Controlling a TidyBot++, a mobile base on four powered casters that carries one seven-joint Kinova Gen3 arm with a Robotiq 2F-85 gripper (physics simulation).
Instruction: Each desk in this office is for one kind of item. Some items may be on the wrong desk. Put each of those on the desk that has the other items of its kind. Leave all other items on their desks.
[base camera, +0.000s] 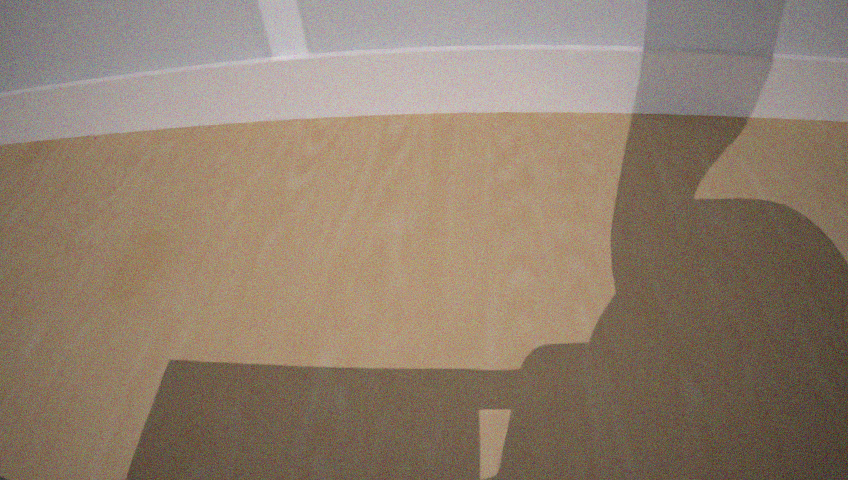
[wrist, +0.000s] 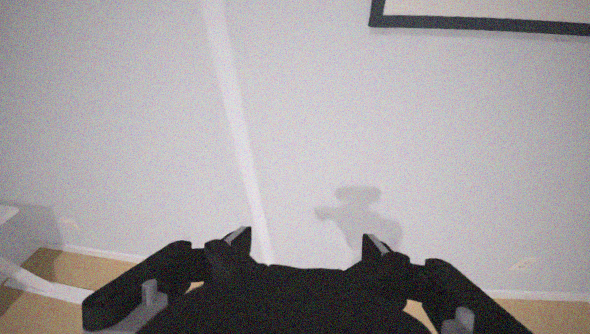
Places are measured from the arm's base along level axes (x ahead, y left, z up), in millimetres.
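Pixels of known places: gripper, fingertip midpoint: (wrist: 305, 242).
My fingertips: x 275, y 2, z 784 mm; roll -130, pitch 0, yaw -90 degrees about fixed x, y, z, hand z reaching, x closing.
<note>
Behind a point stands the place of what it marks.
My gripper (wrist: 305, 242) {y 2, x 274, z 784 mm} is open, with its two black fingers wide apart at the bottom of the wrist view and no object between them. It faces a pale grey wall (wrist: 300, 125) {y 35, x 682, z 668 mm}. None of the desks' items can be made out in either view. At the left edge of the wrist view part of a white and grey piece of furniture (wrist: 25, 225) shows; I cannot tell if it is a desk.
A dark-framed picture or board (wrist: 475, 24) {y -293, x 653, z 901 mm} hangs on the wall at the upper right. A wall outlet (wrist: 524, 264) {y -1001, x 656, z 6 mm} is low on the right. In the base camera view a white baseboard (base camera: 416, 83) {y 52, x 669, z -351 mm} runs across ahead, beyond the wood floor (base camera: 357, 237) {y 102, x 445, z -396 mm}, which carries the robot's shadow.
</note>
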